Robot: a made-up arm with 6 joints.
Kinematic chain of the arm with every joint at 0, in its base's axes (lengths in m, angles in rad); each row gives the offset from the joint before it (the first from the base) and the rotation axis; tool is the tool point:
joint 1: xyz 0 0 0.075 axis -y
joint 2: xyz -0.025 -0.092 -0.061 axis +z
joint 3: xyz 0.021 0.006 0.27 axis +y
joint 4: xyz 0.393 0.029 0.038 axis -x
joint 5: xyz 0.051 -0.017 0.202 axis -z
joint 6: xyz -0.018 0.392 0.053 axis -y
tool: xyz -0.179 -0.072 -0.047
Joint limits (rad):
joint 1: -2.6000..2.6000
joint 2: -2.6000..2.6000
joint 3: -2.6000..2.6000
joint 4: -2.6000..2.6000
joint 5: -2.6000..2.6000
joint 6: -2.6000..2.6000
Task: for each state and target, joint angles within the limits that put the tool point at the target. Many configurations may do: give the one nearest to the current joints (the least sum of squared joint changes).
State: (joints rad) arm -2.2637 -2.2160 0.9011 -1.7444 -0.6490 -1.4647
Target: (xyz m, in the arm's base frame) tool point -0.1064 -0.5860 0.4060
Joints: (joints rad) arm -1.6482 -1.6042 1.5164 -1.2295 -0.1360 -1.7382
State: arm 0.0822 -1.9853 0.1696 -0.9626 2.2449 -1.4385
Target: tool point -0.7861 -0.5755 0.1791
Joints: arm 0.1519 -2.0843 0.1817 -0.9788 2.2538 -1.4470
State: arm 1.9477 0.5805 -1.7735 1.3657 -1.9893 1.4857
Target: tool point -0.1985 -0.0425 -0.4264
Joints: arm 2.0860 0.2625 -1.6549 1.6638 -2.3534 1.2653
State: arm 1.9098 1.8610 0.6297 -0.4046 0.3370 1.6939
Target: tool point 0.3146 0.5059 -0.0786
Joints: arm 2.1678 1.7326 0.8469 -0.4059 0.6130 1.8719
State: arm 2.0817 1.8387 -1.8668 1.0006 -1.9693 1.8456
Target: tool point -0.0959 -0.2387 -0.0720
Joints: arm 1.9360 1.5112 -2.6000 0.7120 -1.9262 1.9317
